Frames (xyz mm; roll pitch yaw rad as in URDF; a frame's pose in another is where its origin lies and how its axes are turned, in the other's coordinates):
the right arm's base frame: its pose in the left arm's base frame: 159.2 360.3 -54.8 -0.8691 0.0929 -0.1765
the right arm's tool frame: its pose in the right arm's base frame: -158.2 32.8 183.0 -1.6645 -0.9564 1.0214
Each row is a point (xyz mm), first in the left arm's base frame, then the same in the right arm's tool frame.
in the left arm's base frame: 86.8 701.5 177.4
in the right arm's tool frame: 173.7 -109.2 -11.0
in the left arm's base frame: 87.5 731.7 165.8
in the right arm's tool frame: 198.9 -101.3 7.7
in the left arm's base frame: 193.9 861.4 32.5
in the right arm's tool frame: 346.0 50.9 41.2
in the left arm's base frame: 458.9 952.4 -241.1
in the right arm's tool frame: 517.2 399.2 -10.6
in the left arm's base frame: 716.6 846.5 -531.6
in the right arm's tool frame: 511.3 778.8 -144.5
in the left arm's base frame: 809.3 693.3 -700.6
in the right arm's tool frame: 400.9 984.8 -221.9
